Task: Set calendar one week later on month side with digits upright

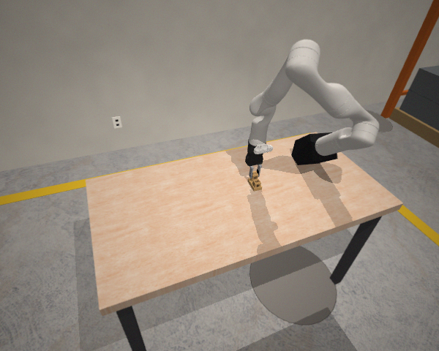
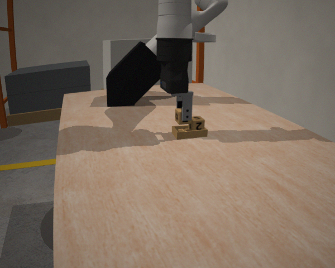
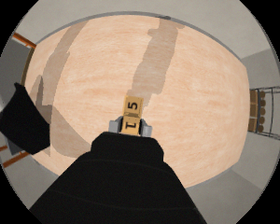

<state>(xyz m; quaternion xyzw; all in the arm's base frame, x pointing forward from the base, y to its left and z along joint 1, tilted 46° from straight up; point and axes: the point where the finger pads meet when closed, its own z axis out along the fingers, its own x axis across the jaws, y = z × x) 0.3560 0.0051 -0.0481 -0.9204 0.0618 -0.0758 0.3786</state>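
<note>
The wooden tray lies 2 cm to the left of my hand and 5 cm below it.
</note>
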